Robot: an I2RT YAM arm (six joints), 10 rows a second.
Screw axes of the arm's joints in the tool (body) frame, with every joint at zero. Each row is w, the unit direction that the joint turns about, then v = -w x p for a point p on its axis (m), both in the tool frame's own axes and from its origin. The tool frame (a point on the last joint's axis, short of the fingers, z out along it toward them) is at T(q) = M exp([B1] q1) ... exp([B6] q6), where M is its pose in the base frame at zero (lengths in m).
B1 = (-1, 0, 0, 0.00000, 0.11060, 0.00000)
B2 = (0, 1, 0, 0.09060, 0.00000, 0.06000)
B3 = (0, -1, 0, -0.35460, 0.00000, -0.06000)
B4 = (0, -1, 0, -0.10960, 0.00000, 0.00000)
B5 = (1, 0, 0, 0.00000, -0.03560, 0.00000)
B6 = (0, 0, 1, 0.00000, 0.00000, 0.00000)
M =
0 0 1 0.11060
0 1 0 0.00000
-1 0 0 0.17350
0 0 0 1
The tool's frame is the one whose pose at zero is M.
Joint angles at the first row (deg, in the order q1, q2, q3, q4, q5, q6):
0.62 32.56 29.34 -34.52 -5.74 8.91
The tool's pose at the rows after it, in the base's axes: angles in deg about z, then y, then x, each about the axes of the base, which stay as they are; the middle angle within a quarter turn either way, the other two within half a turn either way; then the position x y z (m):
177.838, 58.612, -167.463, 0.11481, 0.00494, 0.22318
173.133, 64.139, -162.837, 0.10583, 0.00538, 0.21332
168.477, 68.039, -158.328, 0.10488, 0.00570, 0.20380
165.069, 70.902, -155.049, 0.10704, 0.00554, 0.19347
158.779, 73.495, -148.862, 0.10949, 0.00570, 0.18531
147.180, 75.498, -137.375, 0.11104, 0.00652, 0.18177
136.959, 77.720, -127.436, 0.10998, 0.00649, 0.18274
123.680, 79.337, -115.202, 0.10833, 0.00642, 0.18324
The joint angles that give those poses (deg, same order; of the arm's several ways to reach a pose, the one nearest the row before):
0.62 22.81 23.57 -31.51 -5.96 8.91
0.62 15.60 19.07 -28.29 -6.83 8.93
0.62 11.81 15.24 -23.95 -7.35 8.93
0.49 9.78 11.62 -19.24 -7.47 8.95
0.36 8.30 8.42 -14.35 -8.10 8.95
0.36 7.05 6.17 -9.89 -9.41 8.95
0.36 4.97 5.13 -7.68 -9.36 8.93
0.36 2.59 4.12 -6.11 -9.28 8.12

